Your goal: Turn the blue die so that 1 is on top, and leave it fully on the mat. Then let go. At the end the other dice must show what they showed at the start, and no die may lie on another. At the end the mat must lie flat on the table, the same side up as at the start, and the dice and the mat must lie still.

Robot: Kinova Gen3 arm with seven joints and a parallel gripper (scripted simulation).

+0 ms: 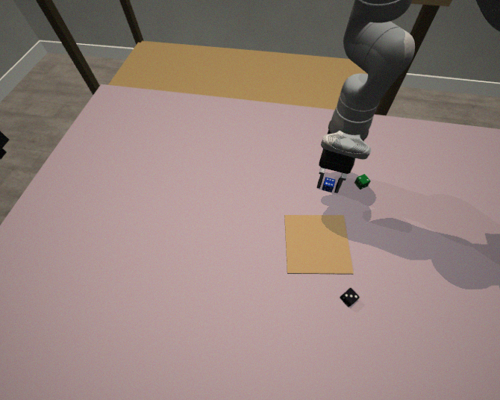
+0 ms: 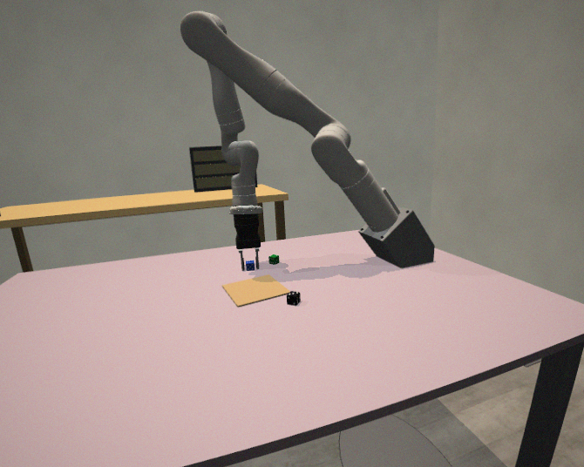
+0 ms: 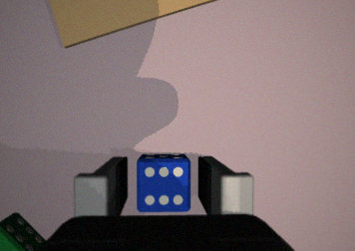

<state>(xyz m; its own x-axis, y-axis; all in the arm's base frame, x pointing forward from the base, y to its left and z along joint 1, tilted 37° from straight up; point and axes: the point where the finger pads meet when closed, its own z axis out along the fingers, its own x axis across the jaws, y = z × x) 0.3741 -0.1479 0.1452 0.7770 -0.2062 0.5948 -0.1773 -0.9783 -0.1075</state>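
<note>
Now: hand 10 mm above the blue die. The rest, counted from my hand: tan mat (30 mm ahead, 150 mm to the left, 20 mm below); then black die (30 mm behind, 270 mm to the left, 10 mm below); then green die (80 mm behind, 20 mm to the right, 10 mm below).
</note>
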